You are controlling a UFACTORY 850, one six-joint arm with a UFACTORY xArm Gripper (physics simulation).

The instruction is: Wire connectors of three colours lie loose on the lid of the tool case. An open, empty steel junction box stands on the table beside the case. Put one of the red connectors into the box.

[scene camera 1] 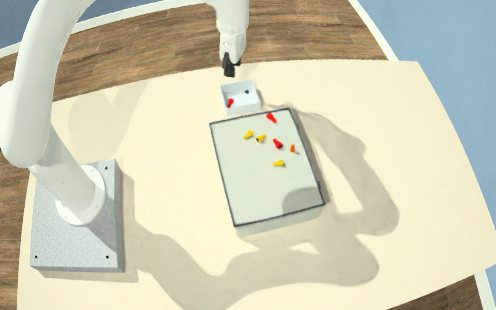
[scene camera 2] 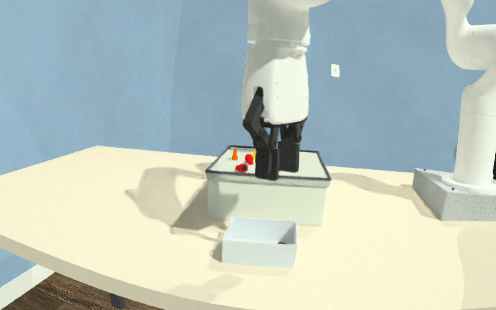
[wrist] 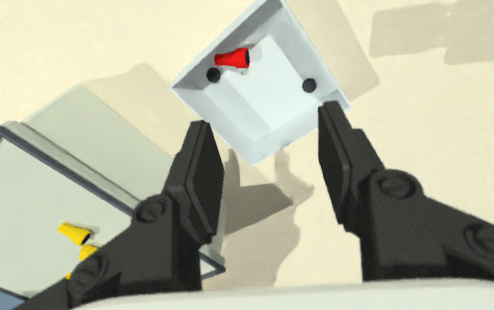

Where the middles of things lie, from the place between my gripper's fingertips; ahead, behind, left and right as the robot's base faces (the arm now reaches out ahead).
The steel junction box [scene camera 2: 253,242] lies 1 cm ahead of my hand, 2 cm to the right of it and 11 cm below it. Round my hand: tool case [scene camera 1: 261,197] (1 cm behind, 30 cm to the right, 8 cm below).
